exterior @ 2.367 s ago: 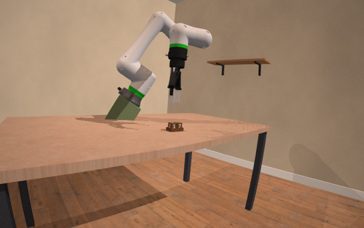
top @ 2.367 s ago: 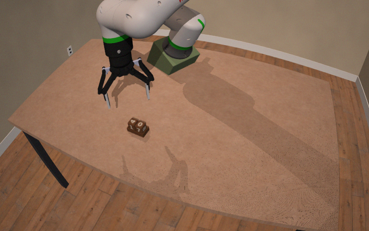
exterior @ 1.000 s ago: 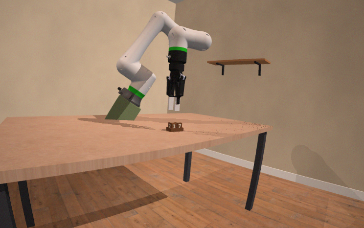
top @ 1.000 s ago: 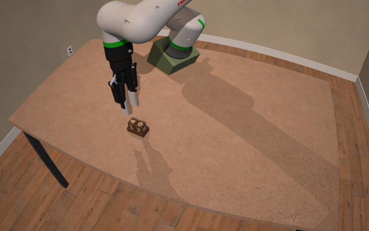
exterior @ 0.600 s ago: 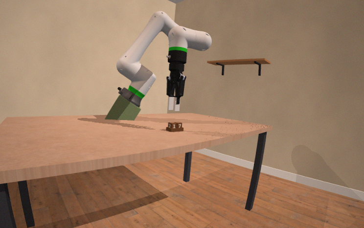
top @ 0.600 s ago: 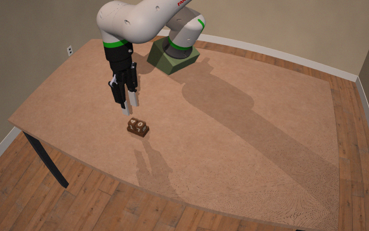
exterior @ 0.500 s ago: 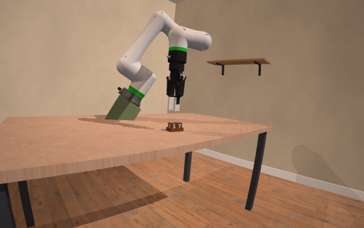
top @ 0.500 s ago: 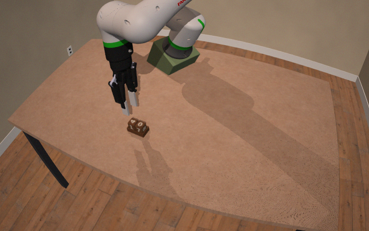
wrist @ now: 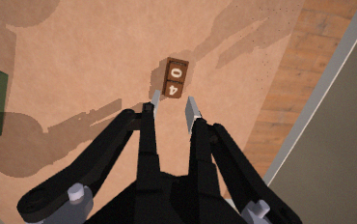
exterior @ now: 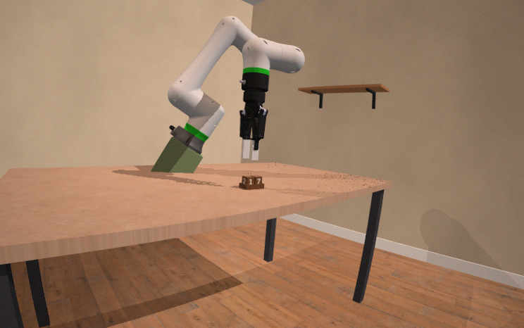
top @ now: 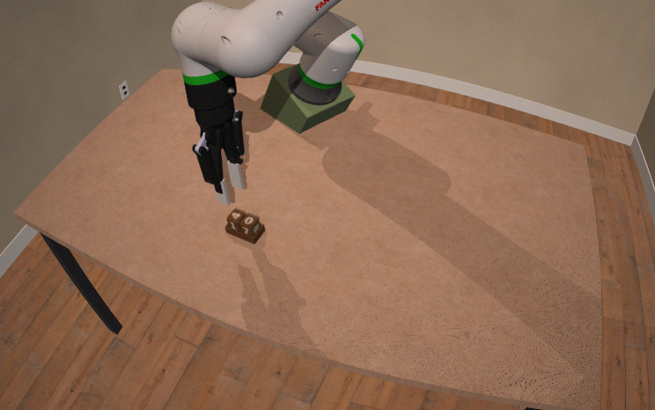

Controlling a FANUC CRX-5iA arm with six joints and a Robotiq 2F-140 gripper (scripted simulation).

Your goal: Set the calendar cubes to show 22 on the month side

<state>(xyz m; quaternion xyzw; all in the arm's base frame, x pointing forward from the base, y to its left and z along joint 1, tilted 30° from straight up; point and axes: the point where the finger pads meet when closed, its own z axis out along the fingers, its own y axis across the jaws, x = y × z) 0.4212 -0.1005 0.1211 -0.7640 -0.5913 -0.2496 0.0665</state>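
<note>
Now: hand 1 cm short of the digit cube, 3 cm to the right of it and 11 cm above it. Also, from my hand: tray (2 cm to the left, 12 cm below).
</note>
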